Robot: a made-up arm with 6 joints.
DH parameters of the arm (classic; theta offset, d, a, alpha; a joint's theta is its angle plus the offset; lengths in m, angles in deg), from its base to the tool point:
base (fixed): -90 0 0.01 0
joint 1: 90 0.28 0.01 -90
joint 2: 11.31 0 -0.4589 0
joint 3: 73.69 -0.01 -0.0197 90
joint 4: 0 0.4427 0.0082 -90
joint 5: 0 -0.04 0.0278 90
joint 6: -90 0.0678 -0.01 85
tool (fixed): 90 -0.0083 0 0
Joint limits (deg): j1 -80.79..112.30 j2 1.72..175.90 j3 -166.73..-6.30 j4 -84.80..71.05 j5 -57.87..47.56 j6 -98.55..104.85
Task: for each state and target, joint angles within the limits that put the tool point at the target. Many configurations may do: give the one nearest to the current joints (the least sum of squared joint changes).
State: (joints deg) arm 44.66 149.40 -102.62 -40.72 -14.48 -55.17
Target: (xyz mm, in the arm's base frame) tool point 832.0 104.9 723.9
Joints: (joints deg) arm 11.91 123.21 -128.17 -43.00 -16.60 -56.03
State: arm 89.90 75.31 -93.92 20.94 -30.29 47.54
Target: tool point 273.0 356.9 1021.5
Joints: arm 58.08 80.86 -107.46 19.91 -32.93 47.73
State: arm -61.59 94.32 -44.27 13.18 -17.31 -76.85
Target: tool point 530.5 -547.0 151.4
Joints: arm -41.40 135.82 -84.75 10.31 -24.51 -76.45
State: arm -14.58 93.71 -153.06 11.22 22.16 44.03
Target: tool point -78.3 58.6 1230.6
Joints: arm -44.70 70.83 -166.61 29.11 19.61 43.10
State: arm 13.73 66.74 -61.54 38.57 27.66 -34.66
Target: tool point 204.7 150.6 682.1
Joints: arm 33.91 48.56 -51.65 44.23 33.97 -34.42
